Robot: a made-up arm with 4 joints. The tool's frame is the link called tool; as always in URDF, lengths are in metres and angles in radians.
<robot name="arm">
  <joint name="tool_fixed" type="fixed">
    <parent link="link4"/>
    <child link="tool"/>
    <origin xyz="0.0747 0.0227 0.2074" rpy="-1.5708 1.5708 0"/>
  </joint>
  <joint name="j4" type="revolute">
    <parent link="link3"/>
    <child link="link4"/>
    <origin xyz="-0.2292 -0.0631 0.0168" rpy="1.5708 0 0"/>
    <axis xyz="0 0 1"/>
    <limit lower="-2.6" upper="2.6"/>
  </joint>
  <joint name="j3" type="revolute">
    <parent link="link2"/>
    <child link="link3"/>
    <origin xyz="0.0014 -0.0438 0.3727" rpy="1.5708 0 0"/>
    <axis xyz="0 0 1"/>
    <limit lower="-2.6" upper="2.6"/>
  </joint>
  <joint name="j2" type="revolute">
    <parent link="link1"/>
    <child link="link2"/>
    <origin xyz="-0.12 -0.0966 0.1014" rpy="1.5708 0 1.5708"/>
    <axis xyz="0 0 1"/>
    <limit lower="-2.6" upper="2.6"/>
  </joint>
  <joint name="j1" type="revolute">
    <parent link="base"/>
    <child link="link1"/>
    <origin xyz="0 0 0.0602" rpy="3.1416 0 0"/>
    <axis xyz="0 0 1"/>
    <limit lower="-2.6" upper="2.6"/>
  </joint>
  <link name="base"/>
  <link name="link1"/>
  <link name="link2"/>
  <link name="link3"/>
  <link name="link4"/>
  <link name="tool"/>
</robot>
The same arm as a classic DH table. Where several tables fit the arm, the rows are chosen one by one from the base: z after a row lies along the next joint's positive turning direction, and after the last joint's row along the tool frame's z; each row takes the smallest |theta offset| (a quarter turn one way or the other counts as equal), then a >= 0, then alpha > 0; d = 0 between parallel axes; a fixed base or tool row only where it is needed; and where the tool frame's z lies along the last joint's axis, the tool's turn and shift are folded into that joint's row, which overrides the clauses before.
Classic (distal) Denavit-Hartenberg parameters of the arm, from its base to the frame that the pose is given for. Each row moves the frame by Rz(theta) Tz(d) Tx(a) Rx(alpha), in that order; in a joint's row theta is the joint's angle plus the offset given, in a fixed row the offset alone. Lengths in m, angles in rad.
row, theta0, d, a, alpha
base (fixed), 0.0000, 0.0000, 0.0000, 3.1416
j1, -1.5708, 0.0412, 0.0966, -1.5708
j2, 0.0000, 0.2527, -0.0014, -1.5708
j3, 0.0000, 0.0606, 0.2292, -1.5708
j4, 0.0000, 0.2705, -0.0747, 1.5708
tool (fixed), -1.5708, 0.0227, 0.0000, 0.0000
Joint limits (rad, base to tool): -2.6000..2.6000 -2.6000..2.6000 -2.6000..2.6000 -2.6000..2.6000

